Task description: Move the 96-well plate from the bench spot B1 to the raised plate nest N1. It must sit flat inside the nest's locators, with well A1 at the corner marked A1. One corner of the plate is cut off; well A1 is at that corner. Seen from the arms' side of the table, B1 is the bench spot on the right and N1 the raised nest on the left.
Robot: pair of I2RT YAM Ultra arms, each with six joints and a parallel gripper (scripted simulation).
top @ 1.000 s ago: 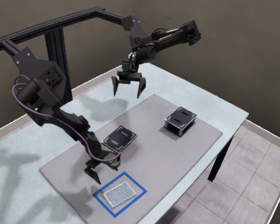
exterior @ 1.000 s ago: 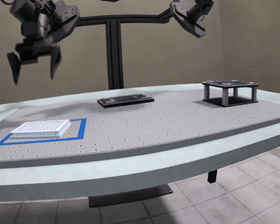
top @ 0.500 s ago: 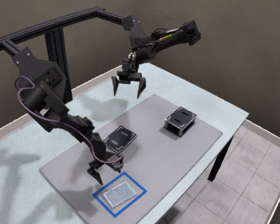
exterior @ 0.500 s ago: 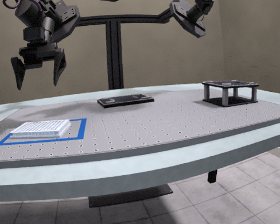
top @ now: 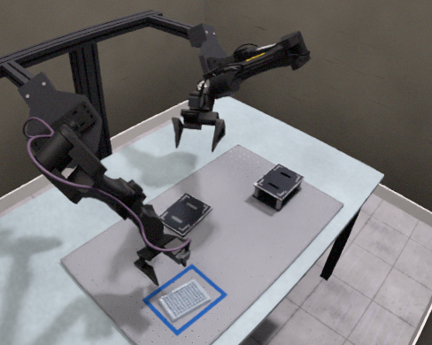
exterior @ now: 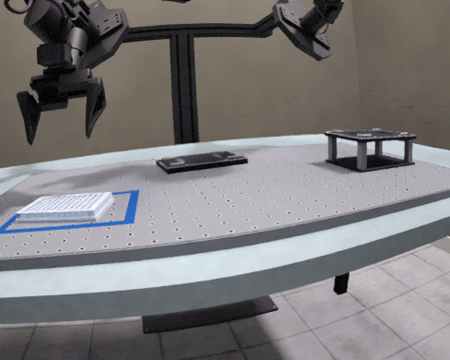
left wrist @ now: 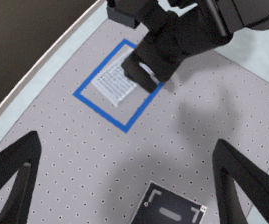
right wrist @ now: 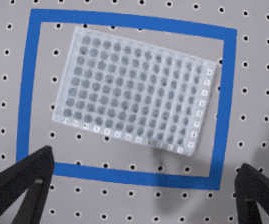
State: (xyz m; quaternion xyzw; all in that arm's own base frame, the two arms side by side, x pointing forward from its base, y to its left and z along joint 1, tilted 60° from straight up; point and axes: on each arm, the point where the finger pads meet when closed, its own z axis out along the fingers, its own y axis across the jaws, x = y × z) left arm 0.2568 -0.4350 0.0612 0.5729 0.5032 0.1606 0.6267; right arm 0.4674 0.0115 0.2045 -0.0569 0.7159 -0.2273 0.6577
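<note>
The white 96-well plate is 100 mm below my right hand, 40 mm ahead of it and 10 mm to the left of it.
</note>
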